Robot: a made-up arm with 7 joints. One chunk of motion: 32 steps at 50 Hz.
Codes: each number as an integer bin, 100 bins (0 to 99) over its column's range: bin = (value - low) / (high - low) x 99, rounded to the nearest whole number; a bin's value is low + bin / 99 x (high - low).
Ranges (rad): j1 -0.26..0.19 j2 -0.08..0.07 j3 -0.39..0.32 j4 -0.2..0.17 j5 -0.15..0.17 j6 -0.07..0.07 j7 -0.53..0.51
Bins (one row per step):
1: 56 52 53 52 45 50 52
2: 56 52 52 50 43 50 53
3: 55 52 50 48 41 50 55
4: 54 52 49 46 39 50 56
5: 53 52 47 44 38 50 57
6: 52 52 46 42 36 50 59
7: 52 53 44 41 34 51 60
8: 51 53 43 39 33 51 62
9: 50 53 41 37 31 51 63
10: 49 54 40 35 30 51 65
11: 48 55 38 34 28 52 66
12: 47 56 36 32 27 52 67
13: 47 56 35 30 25 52 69
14: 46 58 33 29 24 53 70
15: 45 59 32 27 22 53 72
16: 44 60 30 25 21 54 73
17: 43 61 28 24 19 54 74
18: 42 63 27 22 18 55 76
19: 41 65 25 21 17 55 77
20: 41 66 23 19 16 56 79
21: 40 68 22 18 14 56 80
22: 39 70 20 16 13 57 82
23: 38 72 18 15 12 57 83
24: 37 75 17 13 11 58 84
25: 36 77 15 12 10 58 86
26: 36 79 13 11 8 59 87
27: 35 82 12 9 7 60 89
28: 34 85 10 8 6 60 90
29: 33 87 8 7 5 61 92
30: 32 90 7 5 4 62 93
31: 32 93 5 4 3 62 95
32: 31 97 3 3 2 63 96
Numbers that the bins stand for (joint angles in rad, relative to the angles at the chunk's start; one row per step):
1: -0.0055 -0.0012 -0.0099 -0.0057 -0.0045 0.0007 0.0163
2: -0.0055 -0.0012 -0.0171 -0.0131 -0.0110 0.0007 0.0268
3: -0.0100 -0.0012 -0.0314 -0.0206 -0.0175 0.0007 0.0478
4: -0.0145 -0.0012 -0.0386 -0.0281 -0.0239 0.0007 0.0583
5: -0.0191 -0.0012 -0.0529 -0.0356 -0.0272 0.0007 0.0688
6: -0.0236 -0.0012 -0.0601 -0.0430 -0.0336 0.0007 0.0898
7: -0.0236 0.0003 -0.0744 -0.0468 -0.0401 0.0021 0.1003
8: -0.0282 0.0003 -0.0816 -0.0542 -0.0433 0.0021 0.1213
9: -0.0327 0.0003 -0.0960 -0.0617 -0.0498 0.0021 0.1318
10: -0.0373 0.0018 -0.1031 -0.0692 -0.0530 0.0021 0.1528
11: -0.0418 0.0033 -0.1175 -0.0729 -0.0595 0.0035 0.1633
12: -0.0464 0.0048 -0.1318 -0.0804 -0.0627 0.0035 0.1738
13: -0.0464 0.0048 -0.1390 -0.0879 -0.0692 0.0035 0.1948
14: -0.0509 0.0079 -0.1533 -0.0916 -0.0724 0.0049 0.2054
15: -0.0555 0.0094 -0.1605 -0.0991 -0.0789 0.0049 0.2264
16: -0.0600 0.0109 -0.1748 -0.1066 -0.0821 0.0064 0.2369
17: -0.0645 0.0124 -0.1892 -0.1103 -0.0886 0.0064 0.2474
18: -0.0691 0.0155 -0.1964 -0.1178 -0.0918 0.0078 0.2684
19: -0.0736 0.0185 -0.2107 -0.1215 -0.0951 0.0078 0.2789
20: -0.0736 0.0200 -0.2251 -0.1290 -0.0983 0.0092 0.2999
21: -0.0782 0.0230 -0.2322 -0.1327 -0.1047 0.0092 0.3104
22: -0.0827 0.0261 -0.2466 -0.1402 -0.1080 0.0106 0.3314
23: -0.0873 0.0291 -0.2609 -0.1439 -0.1112 0.0106 0.3419
24: -0.0918 0.0336 -0.2681 -0.1514 -0.1144 0.0120 0.3524
25: -0.0964 0.0367 -0.2824 -0.1552 -0.1177 0.0120 0.3734
26: -0.0964 0.0397 -0.2968 -0.1589 -0.1241 0.0134 0.3839
27: -0.1009 0.0442 -0.3039 -0.1664 -0.1274 0.0148 0.4049
28: -0.1055 0.0488 -0.3183 -0.1701 -0.1306 0.0148 0.4155
29: -0.1100 0.0518 -0.3326 -0.1738 -0.1338 0.0163 0.4365
30: -0.1145 0.0564 -0.3398 -0.1813 -0.1371 0.0177 0.4470
31: -0.1145 0.0609 -0.3541 -0.1851 -0.1403 0.0177 0.4680
32: -0.1191 0.0670 -0.3685 -0.1888 -0.1435 0.0191 0.4785

